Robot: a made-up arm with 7 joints. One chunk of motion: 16 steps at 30 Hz.
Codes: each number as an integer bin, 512 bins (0 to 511) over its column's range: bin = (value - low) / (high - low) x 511, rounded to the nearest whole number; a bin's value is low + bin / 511 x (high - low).
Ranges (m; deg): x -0.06..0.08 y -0.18..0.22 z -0.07..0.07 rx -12..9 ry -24..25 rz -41..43
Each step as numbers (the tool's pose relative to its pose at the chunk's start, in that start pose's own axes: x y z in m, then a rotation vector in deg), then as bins.
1 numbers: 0.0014 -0.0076 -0.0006 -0.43 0.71 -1.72
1 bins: 224 220 253 282 258 239
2 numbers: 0.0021 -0.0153 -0.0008 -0.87 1.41 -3.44
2 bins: 227 210 253 271 265 228
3 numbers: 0.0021 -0.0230 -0.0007 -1.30 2.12 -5.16
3 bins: 227 201 253 260 272 218
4 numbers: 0.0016 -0.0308 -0.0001 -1.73 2.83 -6.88
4 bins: 225 191 255 250 280 208
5 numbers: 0.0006 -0.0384 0.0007 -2.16 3.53 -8.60
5 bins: 221 181 258 239 287 197
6 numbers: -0.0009 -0.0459 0.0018 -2.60 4.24 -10.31
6 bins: 216 171 262 229 295 187
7 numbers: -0.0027 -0.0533 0.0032 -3.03 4.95 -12.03
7 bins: 209 162 267 218 302 176
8 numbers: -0.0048 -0.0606 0.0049 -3.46 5.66 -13.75
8 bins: 201 153 273 208 309 166
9 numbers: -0.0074 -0.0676 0.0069 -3.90 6.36 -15.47
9 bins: 192 144 281 197 317 155
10 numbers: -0.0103 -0.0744 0.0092 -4.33 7.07 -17.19
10 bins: 181 135 289 187 324 145
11 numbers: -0.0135 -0.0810 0.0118 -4.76 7.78 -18.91
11 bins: 170 126 299 176 331 134
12 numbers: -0.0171 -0.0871 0.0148 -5.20 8.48 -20.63
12 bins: 157 119 310 165 339 124
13 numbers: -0.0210 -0.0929 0.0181 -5.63 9.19 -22.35
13 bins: 142 111 322 155 346 113
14 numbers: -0.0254 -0.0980 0.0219 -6.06 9.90 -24.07
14 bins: 126 105 335 145 354 103
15 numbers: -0.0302 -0.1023 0.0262 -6.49 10.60 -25.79
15 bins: 109 99 351 134 361 93
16 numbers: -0.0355 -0.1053 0.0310 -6.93 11.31 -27.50
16 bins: 89 95 369 123 368 82
